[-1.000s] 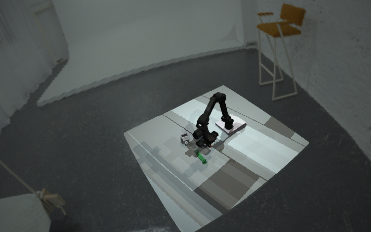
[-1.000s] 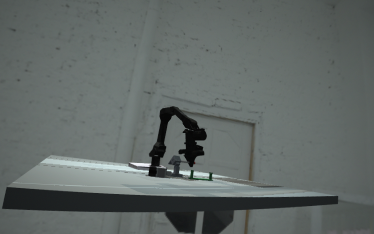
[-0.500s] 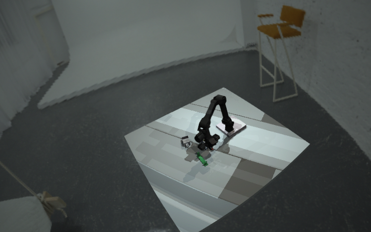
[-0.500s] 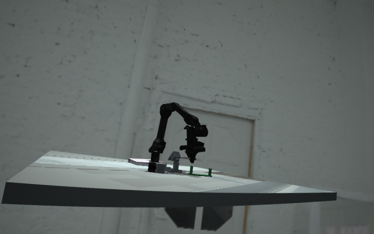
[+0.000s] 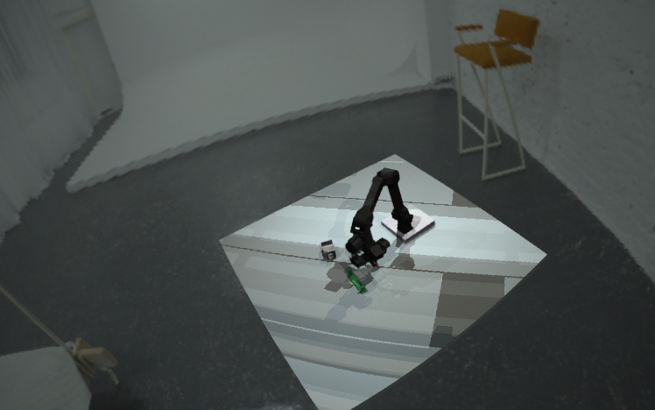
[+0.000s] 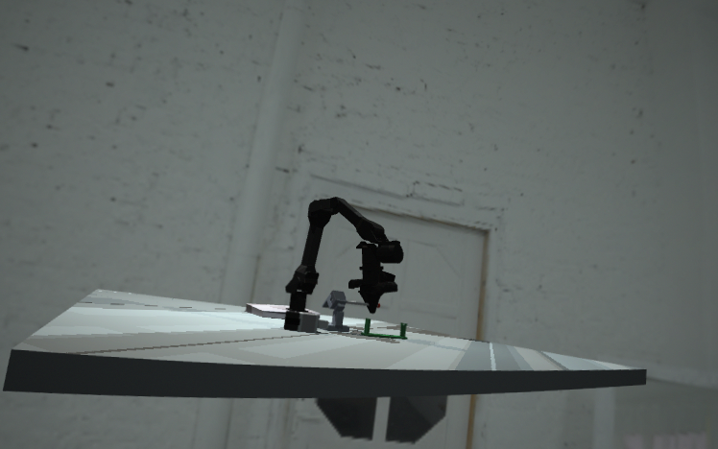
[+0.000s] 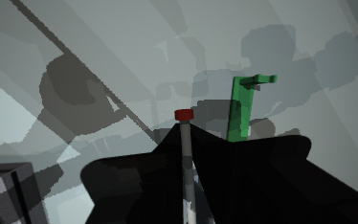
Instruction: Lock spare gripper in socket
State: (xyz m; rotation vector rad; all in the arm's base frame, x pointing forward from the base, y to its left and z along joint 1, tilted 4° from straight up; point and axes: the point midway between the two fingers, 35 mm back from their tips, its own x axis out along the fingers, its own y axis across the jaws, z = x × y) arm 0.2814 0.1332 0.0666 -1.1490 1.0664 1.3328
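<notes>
My gripper tip is 100 mm short of the green cradle, 10 mm to the left of it and 40 mm above it. From my gripper tip the other things lie so: spare gripper 100 mm ahead, 260 mm to the right, 40 mm below; grey mount stand 130 mm to the right, 10 mm below.
</notes>
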